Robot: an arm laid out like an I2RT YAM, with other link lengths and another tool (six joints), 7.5 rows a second.
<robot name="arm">
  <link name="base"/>
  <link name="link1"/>
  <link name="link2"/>
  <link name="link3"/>
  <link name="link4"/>
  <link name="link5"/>
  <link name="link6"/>
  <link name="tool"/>
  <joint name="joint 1" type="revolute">
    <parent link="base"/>
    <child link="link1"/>
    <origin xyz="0 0 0.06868" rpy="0 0 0"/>
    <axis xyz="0 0 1"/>
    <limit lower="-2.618" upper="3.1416"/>
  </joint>
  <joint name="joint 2" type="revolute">
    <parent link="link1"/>
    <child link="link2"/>
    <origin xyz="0.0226 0.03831 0.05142" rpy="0 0 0"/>
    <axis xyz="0 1 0"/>
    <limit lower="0" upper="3.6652"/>
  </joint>
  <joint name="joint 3" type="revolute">
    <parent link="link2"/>
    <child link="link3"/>
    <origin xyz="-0.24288 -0.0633 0" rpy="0 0 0"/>
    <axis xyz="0 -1 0"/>
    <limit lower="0" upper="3.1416"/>
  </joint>
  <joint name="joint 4" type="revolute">
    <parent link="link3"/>
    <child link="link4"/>
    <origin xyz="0.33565 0.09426 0.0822" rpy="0 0 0"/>
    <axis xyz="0 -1 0"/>
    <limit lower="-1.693" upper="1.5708"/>
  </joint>
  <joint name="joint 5" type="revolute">
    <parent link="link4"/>
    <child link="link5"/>
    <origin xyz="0.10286 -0.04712 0.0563" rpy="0 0 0"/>
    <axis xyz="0 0 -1"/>
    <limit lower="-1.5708" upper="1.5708"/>
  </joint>
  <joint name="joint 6" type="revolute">
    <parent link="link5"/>
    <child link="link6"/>
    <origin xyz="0.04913 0 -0.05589" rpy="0 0 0"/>
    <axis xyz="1 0 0"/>
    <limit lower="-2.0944" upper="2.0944"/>
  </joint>
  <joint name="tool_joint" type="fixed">
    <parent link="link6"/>
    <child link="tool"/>
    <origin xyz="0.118 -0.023 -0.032" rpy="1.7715 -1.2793 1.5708"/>
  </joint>
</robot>
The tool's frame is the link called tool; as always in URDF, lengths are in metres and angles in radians.
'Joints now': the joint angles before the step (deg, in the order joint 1, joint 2, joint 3, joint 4, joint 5, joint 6). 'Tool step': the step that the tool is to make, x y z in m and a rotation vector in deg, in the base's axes. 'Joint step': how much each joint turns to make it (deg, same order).
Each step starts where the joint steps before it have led.
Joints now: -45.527 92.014 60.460 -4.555 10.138 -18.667
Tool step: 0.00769 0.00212 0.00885 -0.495 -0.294 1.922
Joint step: 0.430 -0.420 0.701 -0.396 -1.130 -0.998
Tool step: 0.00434 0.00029 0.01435 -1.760 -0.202 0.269
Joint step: 0.620 -0.854 0.532 0.116 0.918 -0.721
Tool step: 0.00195 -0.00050 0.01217 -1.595 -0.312 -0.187
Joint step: 0.398 -0.793 0.268 0.360 0.996 -0.461
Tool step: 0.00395 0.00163 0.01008 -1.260 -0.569 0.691
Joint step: 0.431 -0.852 -0.058 0.600 0.050 -0.584
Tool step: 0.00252 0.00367 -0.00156 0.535 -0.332 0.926
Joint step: 0.169 -0.285 -0.344 -0.094 -0.967 0.139
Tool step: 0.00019 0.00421 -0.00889 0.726 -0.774 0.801
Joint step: -0.057 -0.408 -1.752 1.329 -1.283 0.467
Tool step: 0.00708 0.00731 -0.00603 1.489 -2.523 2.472
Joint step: -0.046 -0.598 -1.660 1.728 -3.608 1.132
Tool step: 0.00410 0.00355 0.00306 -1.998 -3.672 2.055
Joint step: -0.169 -1.888 -3.878 6.034 -2.474 -0.105
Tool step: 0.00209 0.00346 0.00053 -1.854 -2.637 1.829
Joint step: -0.181 -1.309 -3.371 5.260 -2.029 -0.403
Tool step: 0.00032 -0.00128 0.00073 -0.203 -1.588 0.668
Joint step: -0.523 -0.175 -0.889 1.995 -1.469 0.428
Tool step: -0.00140 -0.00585 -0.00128 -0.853 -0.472 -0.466
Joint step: -0.485 0.813 -0.201 1.946 0.083 -0.262
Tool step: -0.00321 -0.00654 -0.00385 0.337 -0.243 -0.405
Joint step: -0.873 0.918 0.267 0.586 -0.584 0.213
